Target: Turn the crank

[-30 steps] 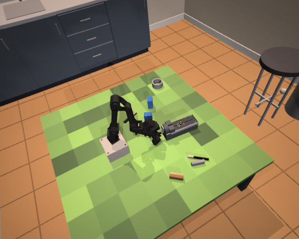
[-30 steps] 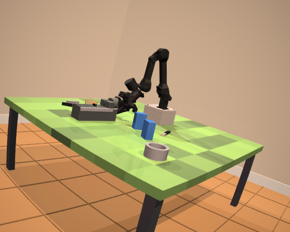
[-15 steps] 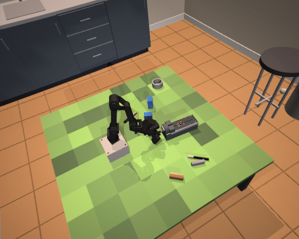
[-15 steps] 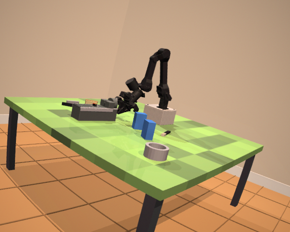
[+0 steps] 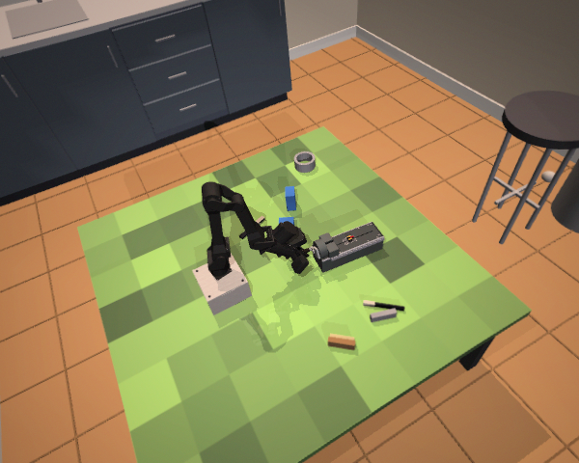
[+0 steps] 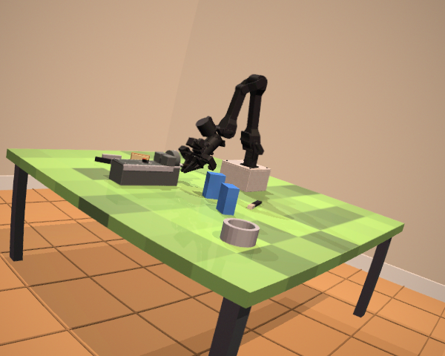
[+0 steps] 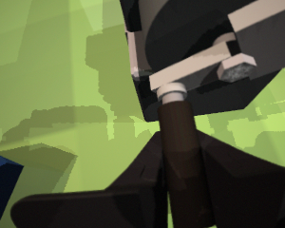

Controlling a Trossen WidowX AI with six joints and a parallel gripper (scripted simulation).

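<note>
The red pointer lies 160 mm ahead of my gripper tip, 70 mm to the right of it and 30 mm above it. From my gripper tip the other things lie so: crank handle 20 mm behind, 30 mm above; grey bar 40 mm ahead, 350 mm to the right, 30 mm below; wooden block 140 mm behind, 330 mm to the right, 30 mm below.
</note>
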